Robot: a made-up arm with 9 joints.
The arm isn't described. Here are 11 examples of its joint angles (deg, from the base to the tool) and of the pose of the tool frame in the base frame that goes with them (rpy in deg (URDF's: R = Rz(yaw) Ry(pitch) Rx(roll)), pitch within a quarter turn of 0, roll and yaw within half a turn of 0; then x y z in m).
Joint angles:
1: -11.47 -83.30 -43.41 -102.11 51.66 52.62 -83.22 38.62 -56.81
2: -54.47 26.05 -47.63 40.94 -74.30 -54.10 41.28 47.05 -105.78
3: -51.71 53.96 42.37 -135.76 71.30 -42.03 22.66 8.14 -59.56
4: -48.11 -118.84 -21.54 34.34 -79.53 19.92 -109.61 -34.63 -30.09
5: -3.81 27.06 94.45 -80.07 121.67 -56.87 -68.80 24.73 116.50
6: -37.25 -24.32 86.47 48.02 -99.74 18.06 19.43 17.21 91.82
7: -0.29 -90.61 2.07 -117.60 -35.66 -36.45 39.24 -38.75 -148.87
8: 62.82 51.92 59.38 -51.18 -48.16 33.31 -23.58 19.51 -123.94
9: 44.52 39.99 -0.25 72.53 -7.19 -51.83 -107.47 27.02 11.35
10: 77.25 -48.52 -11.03 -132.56 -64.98 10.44 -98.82 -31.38 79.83
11: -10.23 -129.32 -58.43 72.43 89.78 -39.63 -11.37 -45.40 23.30
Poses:
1: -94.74 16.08 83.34 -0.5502 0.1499 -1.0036
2: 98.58 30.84 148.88 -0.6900 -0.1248 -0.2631
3: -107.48 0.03 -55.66 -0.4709 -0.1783 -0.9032
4: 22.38 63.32 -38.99 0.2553 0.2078 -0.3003
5: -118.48 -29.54 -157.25 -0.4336 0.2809 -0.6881
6: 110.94 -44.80 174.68 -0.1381 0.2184 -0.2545
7: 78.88 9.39 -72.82 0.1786 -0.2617 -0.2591
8: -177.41 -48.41 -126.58 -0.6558 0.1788 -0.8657
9: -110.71 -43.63 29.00 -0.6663 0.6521 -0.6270
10: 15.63 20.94 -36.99 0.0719 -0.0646 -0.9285
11: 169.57 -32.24 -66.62 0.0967 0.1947 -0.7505
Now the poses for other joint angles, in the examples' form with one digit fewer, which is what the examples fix.
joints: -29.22 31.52 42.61 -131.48 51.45 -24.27 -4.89 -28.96 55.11
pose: -150.8 -7.9 -115.8 -0.672 -0.044 -0.816
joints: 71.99 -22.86 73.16 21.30 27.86 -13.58 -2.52 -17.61 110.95
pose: 3.6 -10.9 -108.9 0.300 -0.588 -0.685
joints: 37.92 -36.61 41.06 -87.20 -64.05 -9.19 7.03 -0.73 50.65
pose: -36.2 57.8 9.5 0.140 -0.133 -0.787
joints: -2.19 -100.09 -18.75 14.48 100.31 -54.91 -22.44 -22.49 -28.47
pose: 138.3 4.9 -80.2 -0.050 0.175 -0.804
